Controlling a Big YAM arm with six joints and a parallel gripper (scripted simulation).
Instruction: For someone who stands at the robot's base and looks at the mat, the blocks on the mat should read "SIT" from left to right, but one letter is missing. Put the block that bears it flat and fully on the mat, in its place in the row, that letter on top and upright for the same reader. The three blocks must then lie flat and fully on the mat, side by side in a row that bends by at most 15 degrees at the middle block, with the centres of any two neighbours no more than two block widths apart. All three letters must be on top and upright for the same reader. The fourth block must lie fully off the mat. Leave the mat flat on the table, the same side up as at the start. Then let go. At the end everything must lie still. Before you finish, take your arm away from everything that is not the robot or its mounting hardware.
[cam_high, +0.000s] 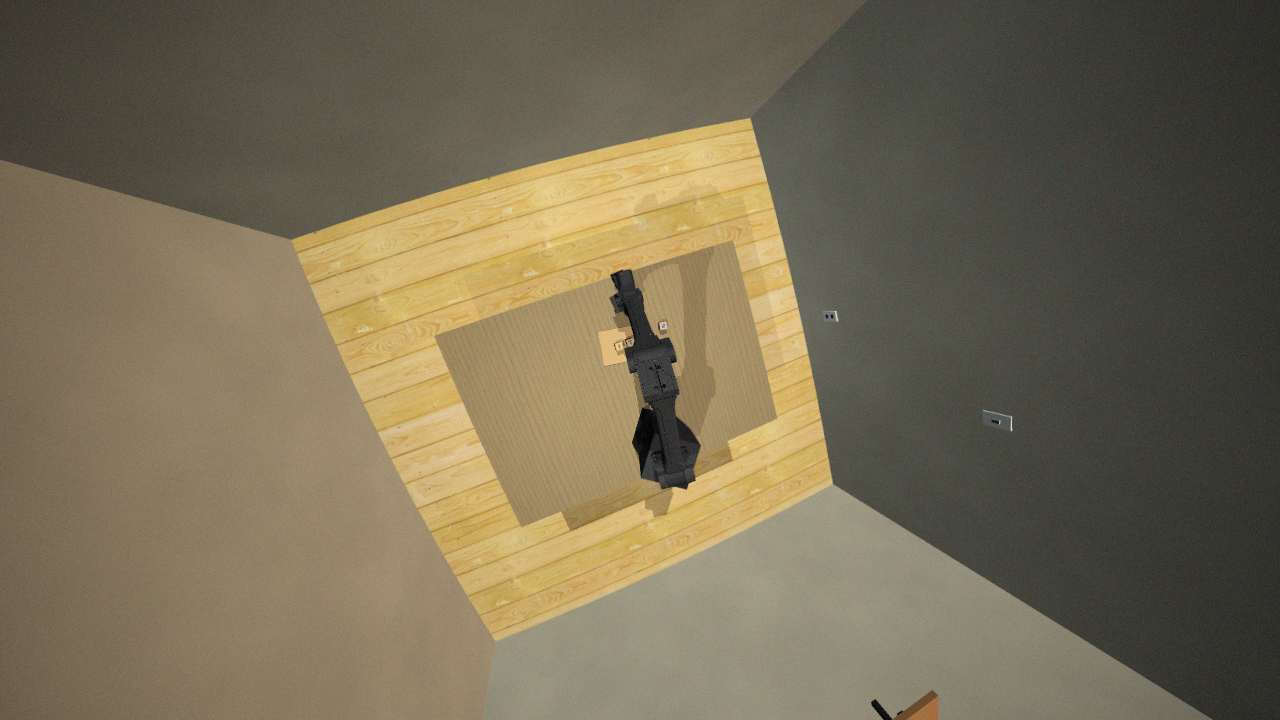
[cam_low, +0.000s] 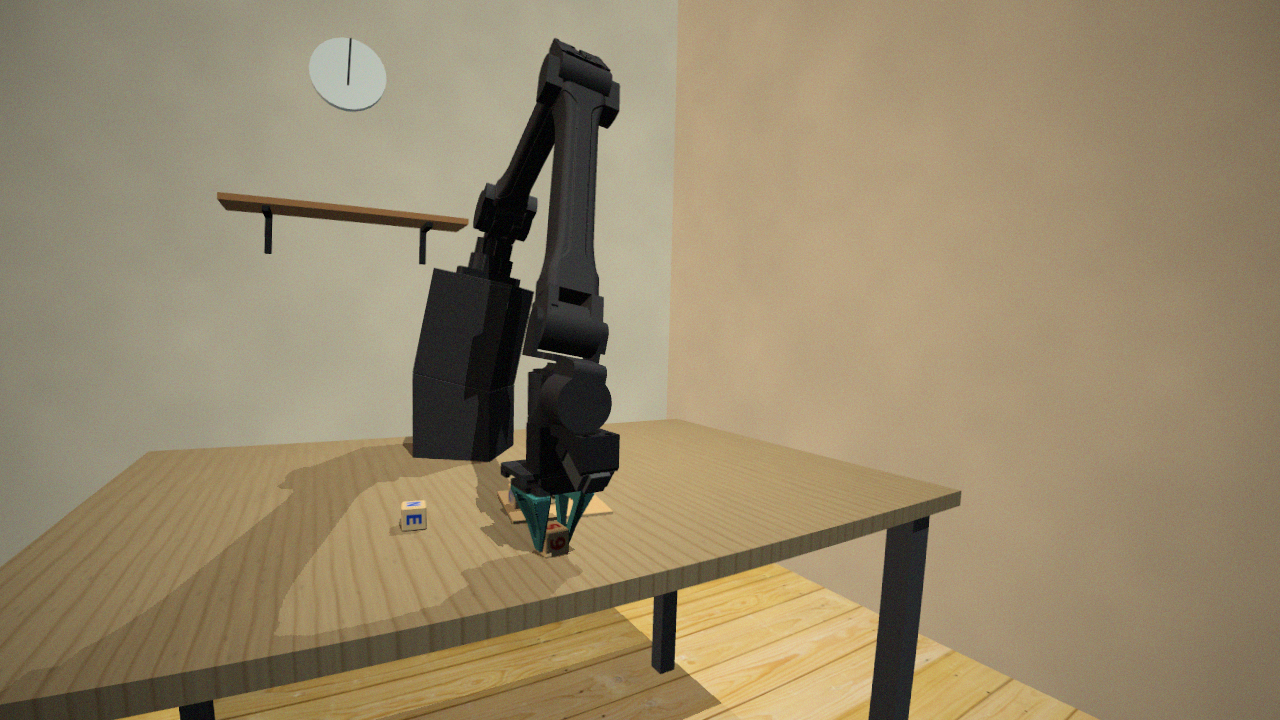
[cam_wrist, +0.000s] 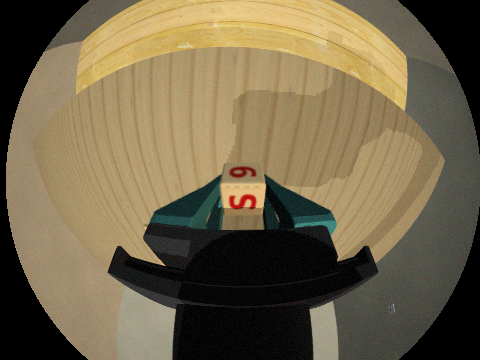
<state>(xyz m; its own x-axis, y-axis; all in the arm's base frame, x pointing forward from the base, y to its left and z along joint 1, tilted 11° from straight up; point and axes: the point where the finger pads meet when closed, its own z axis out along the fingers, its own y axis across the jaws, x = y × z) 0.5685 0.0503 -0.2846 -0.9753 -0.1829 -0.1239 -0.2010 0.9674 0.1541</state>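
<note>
Right now my hand is 17 cm past the tan mat, 5 cm to the right of it and 1 cm above it. Round my hand: letter block: right at my hand.
</note>
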